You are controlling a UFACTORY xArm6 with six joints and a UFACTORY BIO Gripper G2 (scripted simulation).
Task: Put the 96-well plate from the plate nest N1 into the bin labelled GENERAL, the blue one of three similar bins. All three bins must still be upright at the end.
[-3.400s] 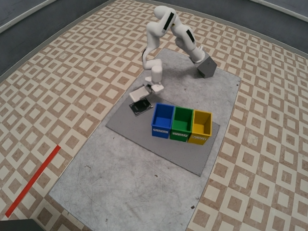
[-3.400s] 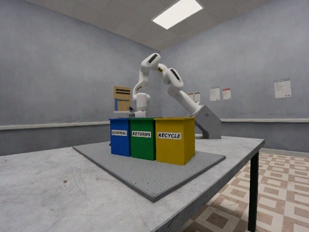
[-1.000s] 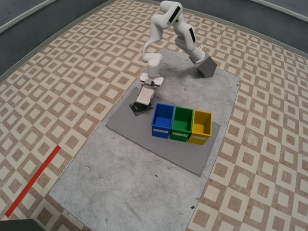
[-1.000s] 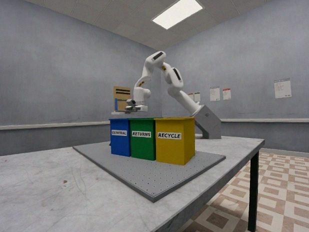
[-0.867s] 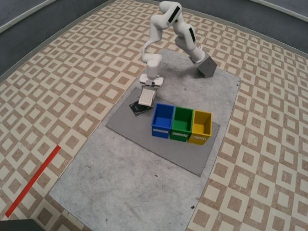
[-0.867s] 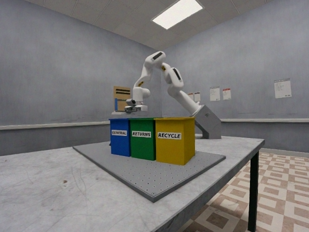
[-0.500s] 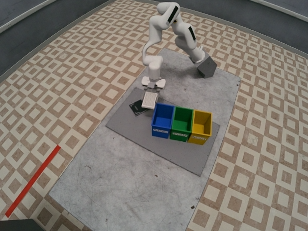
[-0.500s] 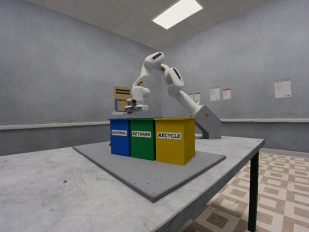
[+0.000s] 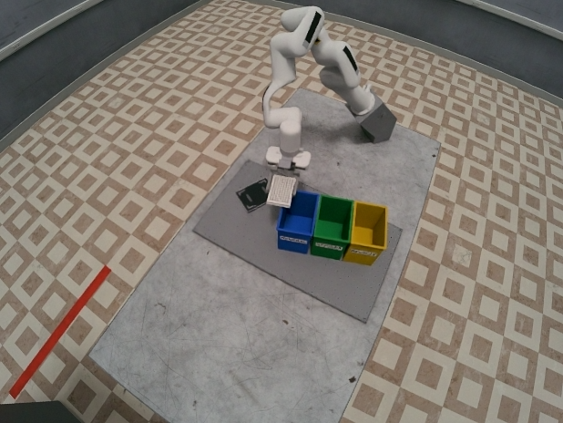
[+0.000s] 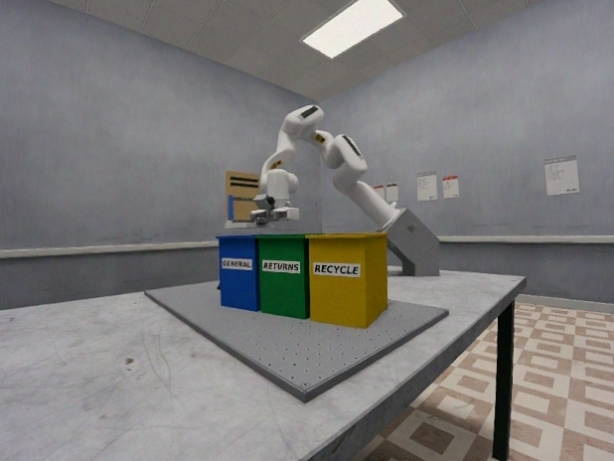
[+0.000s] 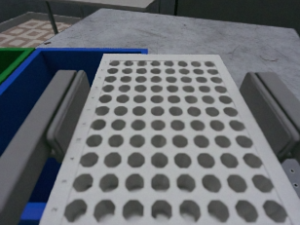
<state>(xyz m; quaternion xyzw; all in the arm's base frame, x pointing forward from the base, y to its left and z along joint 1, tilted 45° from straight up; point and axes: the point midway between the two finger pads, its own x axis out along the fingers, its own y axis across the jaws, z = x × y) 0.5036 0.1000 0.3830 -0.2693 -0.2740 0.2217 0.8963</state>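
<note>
Now: the blue general bin 130 mm below my hand, 90 mm to the left of it and 30 mm ahead of it. Also, from my hand: white 96-well plate: 10 mm below; then green returns bin: 220 mm to the left, 130 mm below, 10 mm behind; then black plate nest N1: 210 mm below, 150 mm to the right, 50 mm behind.
</note>
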